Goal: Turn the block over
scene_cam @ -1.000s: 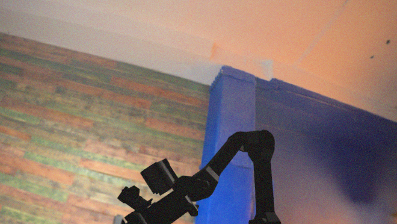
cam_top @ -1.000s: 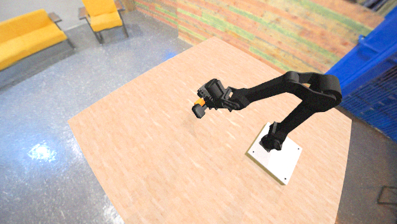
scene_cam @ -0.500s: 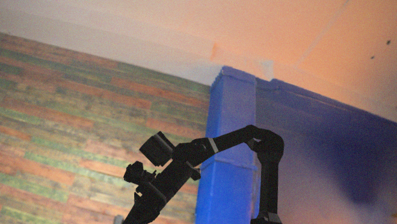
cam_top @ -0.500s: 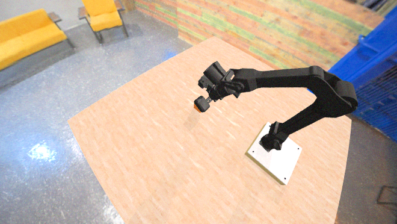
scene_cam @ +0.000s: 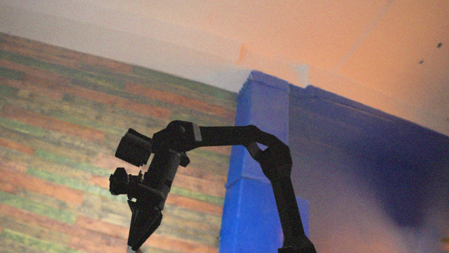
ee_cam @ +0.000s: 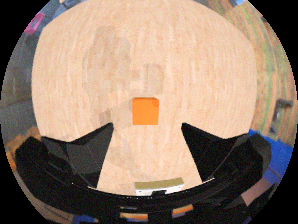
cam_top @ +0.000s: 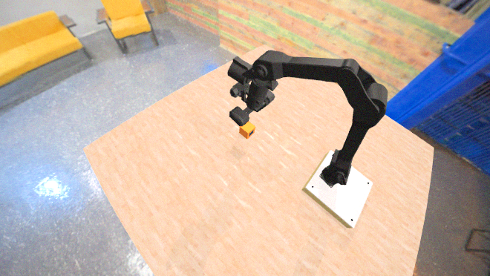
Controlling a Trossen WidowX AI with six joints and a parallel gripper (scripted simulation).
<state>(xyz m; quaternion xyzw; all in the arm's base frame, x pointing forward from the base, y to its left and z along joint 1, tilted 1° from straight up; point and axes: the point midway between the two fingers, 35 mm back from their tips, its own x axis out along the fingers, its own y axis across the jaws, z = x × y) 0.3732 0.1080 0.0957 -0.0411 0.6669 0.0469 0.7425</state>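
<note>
My gripper tip is 10 mm past the orange block and 90 mm above it.
</note>
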